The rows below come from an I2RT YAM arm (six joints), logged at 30 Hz.
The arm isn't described. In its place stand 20 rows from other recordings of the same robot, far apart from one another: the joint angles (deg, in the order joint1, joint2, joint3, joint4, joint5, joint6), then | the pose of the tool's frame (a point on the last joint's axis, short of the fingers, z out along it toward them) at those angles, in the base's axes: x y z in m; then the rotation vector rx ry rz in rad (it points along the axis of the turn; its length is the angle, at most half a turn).
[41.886 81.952 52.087 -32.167 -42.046 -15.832] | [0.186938 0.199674 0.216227 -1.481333 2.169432 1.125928]
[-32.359 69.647 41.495 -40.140 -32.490 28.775] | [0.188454 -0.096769 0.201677 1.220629 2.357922 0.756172]
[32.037 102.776 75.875 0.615 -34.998 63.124] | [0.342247 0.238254 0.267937 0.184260 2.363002 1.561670]
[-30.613 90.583 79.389 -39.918 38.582 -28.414] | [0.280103 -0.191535 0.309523 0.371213 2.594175 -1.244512]
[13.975 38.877 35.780 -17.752 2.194 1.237] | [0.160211 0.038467 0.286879 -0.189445 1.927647 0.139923]
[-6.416 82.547 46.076 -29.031 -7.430 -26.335] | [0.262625 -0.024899 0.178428 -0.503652 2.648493 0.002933]
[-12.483 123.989 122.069 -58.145 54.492 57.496] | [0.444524 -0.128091 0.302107 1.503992 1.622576 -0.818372]
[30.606 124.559 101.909 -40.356 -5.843 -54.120] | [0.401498 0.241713 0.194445 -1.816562 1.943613 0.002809]
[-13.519 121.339 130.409 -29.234 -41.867 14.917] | [0.476274 -0.090073 0.402209 -0.024206 1.891377 0.714589]
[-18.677 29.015 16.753 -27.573 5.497 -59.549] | [0.117630 -0.043363 0.178047 -0.787457 2.267796 -0.798069]
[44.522 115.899 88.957 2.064 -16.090 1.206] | [0.334649 0.342950 0.247947 -0.936645 1.853008 0.782379]
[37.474 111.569 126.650 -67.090 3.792 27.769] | [0.323183 0.244788 0.394378 -0.184558 2.513432 0.397394]
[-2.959 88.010 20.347 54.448 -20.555 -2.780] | [0.264227 -0.001142 0.148993 -0.252287 1.775620 0.251071]
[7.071 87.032 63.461 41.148 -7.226 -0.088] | [0.355811 0.048648 0.367181 -0.187706 1.254723 0.184796]
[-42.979 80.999 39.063 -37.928 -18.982 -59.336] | [0.168844 -0.141506 0.149167 -0.435067 2.738264 0.099190]
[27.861 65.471 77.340 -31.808 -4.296 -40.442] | [0.211602 0.114870 0.425442 -1.118375 1.558816 -0.075806]
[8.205 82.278 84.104 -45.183 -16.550 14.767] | [0.301526 0.053723 0.368651 -0.012582 2.349889 0.535607]
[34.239 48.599 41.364 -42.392 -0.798 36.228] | [0.137785 0.094376 0.256700 0.037271 2.518669 0.548613]
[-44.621 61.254 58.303 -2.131 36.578 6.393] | [0.158046 -0.185774 0.383186 1.176633 1.291597 -1.023345]
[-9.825 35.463 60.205 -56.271 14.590 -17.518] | [0.091891 -0.025015 0.366988 0.009448 2.150896 -0.550672]
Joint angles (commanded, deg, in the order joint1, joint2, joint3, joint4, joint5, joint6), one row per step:
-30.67, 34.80, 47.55, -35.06, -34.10, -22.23
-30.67, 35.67, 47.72, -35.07, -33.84, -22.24
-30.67, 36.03, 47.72, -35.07, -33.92, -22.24
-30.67, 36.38, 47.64, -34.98, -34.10, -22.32
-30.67, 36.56, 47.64, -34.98, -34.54, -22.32
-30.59, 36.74, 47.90, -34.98, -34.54, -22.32
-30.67, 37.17, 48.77, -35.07, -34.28, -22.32
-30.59, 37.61, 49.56, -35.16, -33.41, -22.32
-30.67, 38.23, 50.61, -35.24, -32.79, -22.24
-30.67, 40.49, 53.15, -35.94, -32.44, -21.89
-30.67, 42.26, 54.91, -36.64, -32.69, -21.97
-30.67, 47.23, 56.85, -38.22, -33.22, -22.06
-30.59, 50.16, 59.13, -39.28, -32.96, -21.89
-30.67, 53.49, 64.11, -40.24, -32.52, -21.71
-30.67, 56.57, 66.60, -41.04, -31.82, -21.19
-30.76, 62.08, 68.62, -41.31, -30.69, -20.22
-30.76, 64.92, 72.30, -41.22, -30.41, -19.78
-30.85, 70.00, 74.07, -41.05, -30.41, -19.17
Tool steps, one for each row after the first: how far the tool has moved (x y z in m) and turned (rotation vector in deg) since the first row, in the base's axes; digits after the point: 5 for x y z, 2 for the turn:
0.00274, -0.00178, -0.00071, 0.27, 0.66, -0.24
0.00394, -0.00244, -0.00138, 0.48, 0.96, -0.16
0.00524, -0.00311, -0.00233, 0.63, 1.20, 0.03
0.00583, -0.00320, -0.00262, 0.87, 1.27, 0.43
0.00625, -0.00323, -0.00150, 0.83, 1.20, 0.51
0.00672, -0.00388, 0.00238, 0.57, 0.95, 0.19
0.00745, -0.00461, 0.00569, 0.14, 0.90, -0.53
0.00839, -0.00577, 0.01015, -0.16, 0.73, -1.21
0.01334, -0.00892, 0.01856, 0.26, 1.19, -1.64
0.01755, -0.01126, 0.02349, 0.62, 1.75, -1.38
0.03306, -0.02014, 0.02024, 3.04, 5.62, -0.86
0.04153, -0.02504, 0.02378, 3.96, 7.17, -1.07
0.04984, -0.03051, 0.04093, 3.62, 6.69, -1.61
0.05964, -0.03675, 0.04439, 4.52, 8.09, -2.43
0.07998, -0.04991, 0.03715, 6.79, 11.70, -3.90
0.08973, -0.05589, 0.04780, 6.63, 10.99, -4.33
0.10944, -0.06808, 0.03836, 8.70, 13.79, -4.68

